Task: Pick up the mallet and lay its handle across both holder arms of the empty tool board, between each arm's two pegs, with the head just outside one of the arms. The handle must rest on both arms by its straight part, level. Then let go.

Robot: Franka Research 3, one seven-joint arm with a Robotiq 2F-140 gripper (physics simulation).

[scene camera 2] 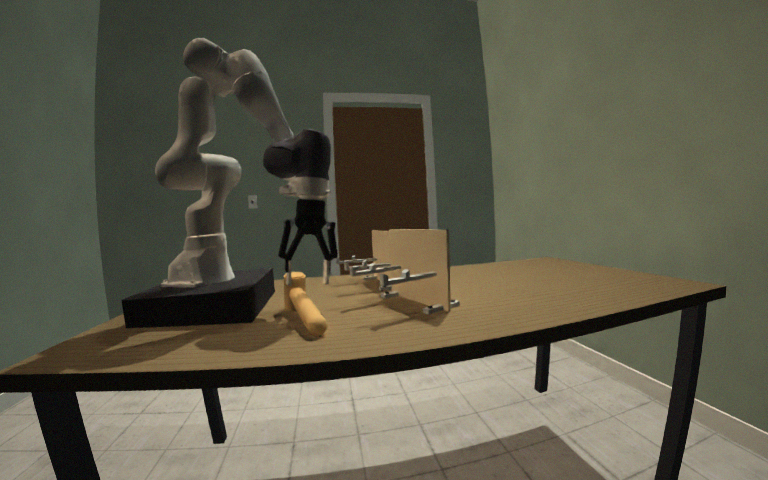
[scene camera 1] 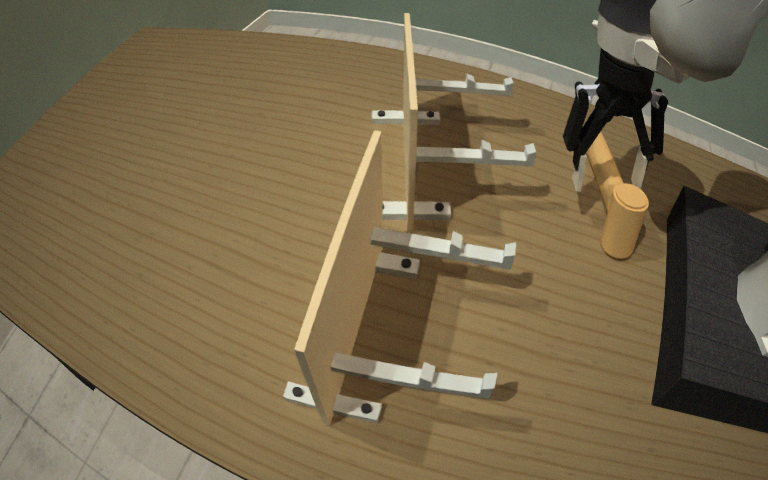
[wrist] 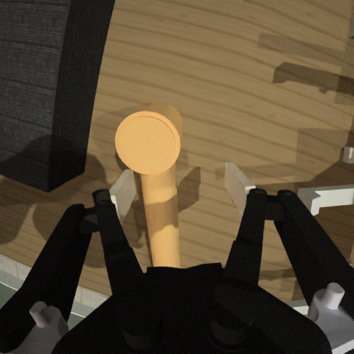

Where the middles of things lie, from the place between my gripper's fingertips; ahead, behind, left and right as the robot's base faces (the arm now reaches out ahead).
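My gripper, as I see it, is 30 mm higher than the orange mallet [scene camera 1: 626, 204] and 70 mm to the left of it.
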